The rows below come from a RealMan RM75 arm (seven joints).
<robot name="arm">
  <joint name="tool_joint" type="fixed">
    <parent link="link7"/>
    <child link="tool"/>
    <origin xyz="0 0 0" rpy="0 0 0"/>
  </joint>
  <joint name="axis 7" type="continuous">
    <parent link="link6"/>
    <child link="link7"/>
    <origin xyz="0 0 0.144" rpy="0 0 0"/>
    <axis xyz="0 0 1"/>
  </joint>
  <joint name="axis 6" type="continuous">
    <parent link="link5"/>
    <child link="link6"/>
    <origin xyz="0 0 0" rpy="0 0 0"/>
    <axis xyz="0 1 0"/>
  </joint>
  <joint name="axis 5" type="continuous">
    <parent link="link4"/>
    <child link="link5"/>
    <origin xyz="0 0 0.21" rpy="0 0 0"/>
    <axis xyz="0 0 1"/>
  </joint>
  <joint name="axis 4" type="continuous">
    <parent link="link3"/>
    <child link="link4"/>
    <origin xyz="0 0 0" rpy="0 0 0"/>
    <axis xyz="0 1 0"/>
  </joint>
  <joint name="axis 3" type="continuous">
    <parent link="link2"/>
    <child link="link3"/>
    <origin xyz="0 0 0.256" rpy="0 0 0"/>
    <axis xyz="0 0 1"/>
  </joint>
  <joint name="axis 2" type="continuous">
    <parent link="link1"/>
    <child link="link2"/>
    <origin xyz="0 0 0" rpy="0 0 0"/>
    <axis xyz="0 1 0"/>
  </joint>
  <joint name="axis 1" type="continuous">
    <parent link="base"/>
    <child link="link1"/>
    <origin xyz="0 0 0.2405" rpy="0 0 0"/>
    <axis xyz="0 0 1"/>
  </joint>
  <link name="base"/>
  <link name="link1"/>
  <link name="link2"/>
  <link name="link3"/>
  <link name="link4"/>
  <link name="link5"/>
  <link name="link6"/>
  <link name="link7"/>
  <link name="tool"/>
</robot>
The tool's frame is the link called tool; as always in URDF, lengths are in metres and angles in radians. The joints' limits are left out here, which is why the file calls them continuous.
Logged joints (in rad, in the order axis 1, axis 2, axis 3, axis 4, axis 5, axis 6, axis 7), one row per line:
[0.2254, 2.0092, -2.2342, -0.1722, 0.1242, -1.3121, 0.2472]
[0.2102, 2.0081, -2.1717, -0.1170, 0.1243, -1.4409, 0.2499]
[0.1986, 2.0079, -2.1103, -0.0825, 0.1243, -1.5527, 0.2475]
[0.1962, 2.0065, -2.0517, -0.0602, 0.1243, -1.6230, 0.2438]
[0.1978, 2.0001, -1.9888, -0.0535, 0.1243, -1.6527, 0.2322]
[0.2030, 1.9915, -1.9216, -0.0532, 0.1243, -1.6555, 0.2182]
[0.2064, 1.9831, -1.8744, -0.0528, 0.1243, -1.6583, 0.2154]
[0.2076, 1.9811, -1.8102, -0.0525, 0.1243, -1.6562, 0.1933]
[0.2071, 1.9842, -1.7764, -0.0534, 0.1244, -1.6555, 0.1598]
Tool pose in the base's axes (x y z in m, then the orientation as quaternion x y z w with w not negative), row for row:
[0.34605, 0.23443, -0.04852, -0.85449, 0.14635, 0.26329, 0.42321]
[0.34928, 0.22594, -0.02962, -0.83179, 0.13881, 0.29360, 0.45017]
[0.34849, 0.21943, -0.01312, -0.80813, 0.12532, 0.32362, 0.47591]
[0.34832, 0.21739, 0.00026, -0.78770, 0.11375, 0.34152, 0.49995]
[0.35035, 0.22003, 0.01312, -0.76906, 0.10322, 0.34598, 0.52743]
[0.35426, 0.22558, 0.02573, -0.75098, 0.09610, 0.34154, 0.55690]
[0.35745, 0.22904, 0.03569, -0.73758, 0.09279, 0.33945, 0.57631]
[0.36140, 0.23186, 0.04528, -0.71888, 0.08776, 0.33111, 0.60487]
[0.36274, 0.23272, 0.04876, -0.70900, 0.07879, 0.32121, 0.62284]
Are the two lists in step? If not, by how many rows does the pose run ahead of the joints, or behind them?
They are in step.
